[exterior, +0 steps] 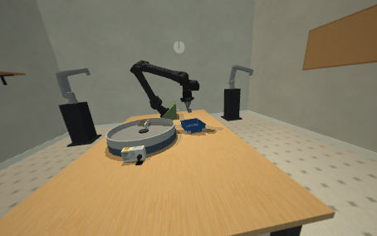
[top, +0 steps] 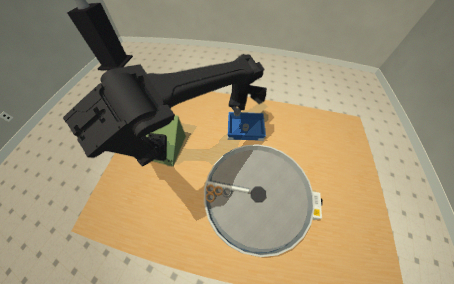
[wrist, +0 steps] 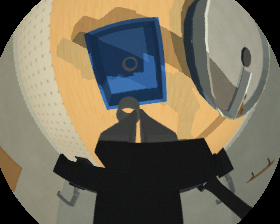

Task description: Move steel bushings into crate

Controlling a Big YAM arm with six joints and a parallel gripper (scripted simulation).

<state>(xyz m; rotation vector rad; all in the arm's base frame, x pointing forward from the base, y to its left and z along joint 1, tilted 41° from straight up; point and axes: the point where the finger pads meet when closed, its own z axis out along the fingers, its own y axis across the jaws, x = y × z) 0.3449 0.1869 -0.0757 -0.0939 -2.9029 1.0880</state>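
Right now the blue crate is 50 mm ahead of my hand, 20 mm to the left of it and 120 mm below it. Also, from my hand: grey turntable: 130 mm ahead, 330 mm to the right, 90 mm below.
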